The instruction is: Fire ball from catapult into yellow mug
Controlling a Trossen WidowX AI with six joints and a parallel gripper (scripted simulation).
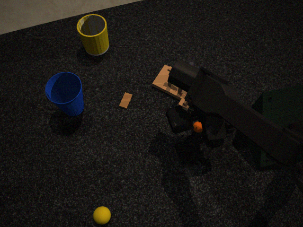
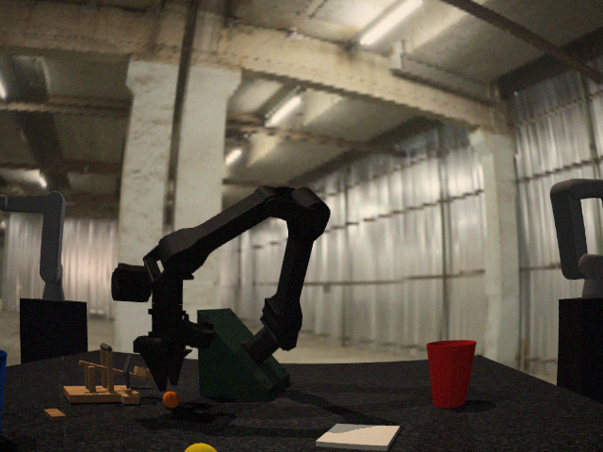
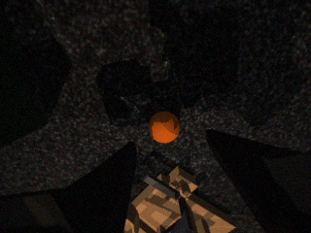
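Right now my gripper tip is 2 cm above the orange ball. From my gripper tip the other things lie so: small wooden block 18 cm ahead, 13 cm to the right, 3 cm below; then yellow ball 30 cm ahead, 18 cm to the left, 2 cm below; then catapult 11 cm to the right, 1 cm behind, 1 cm above.
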